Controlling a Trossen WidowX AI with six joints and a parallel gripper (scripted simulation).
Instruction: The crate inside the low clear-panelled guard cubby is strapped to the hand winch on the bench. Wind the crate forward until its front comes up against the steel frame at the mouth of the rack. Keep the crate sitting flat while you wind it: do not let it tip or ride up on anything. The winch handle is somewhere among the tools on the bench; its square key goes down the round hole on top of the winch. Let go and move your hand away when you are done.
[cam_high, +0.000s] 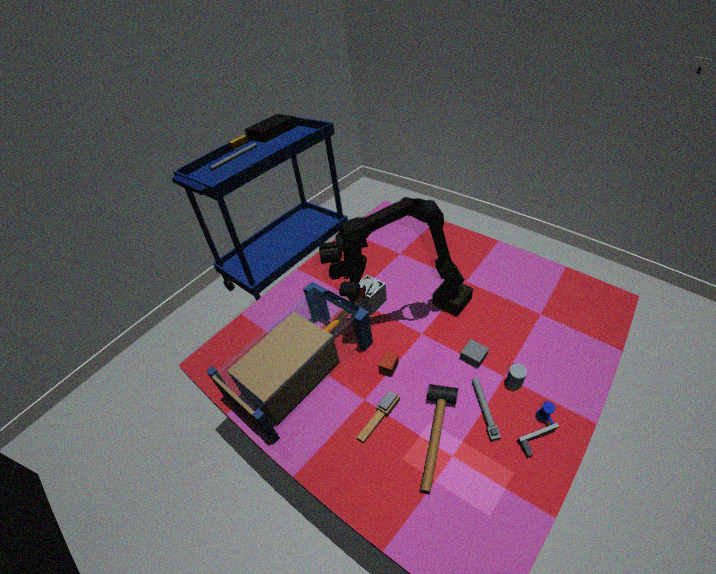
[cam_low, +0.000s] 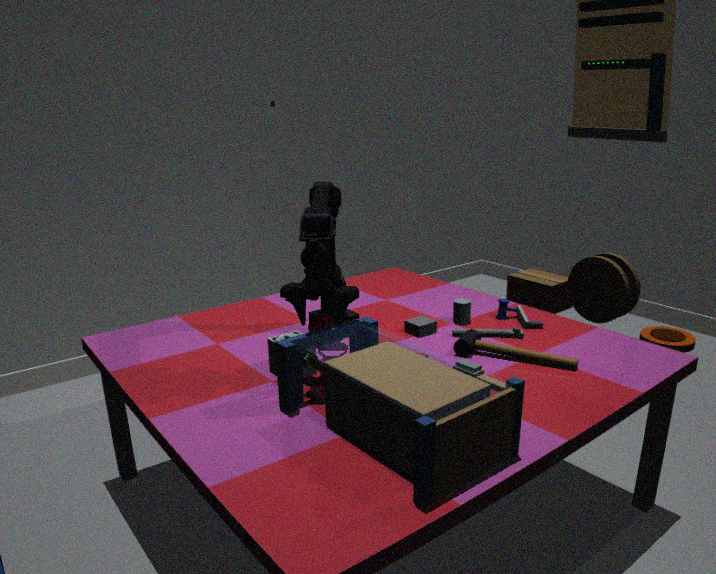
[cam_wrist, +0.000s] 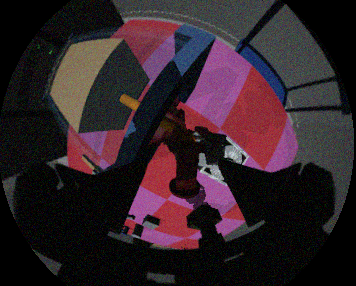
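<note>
Now: gripper tip 10 mm past the red knob and 10 mm above it. Round my gripper tip: frame (60 mm ahead, 40 mm below, 20 mm to the right); then red-knobbed winch handle (40 mm below, 40 mm behind, 10 mm to the right); then grey winch (110 mm below, 110 mm behind, 40 mm to the right).
</note>
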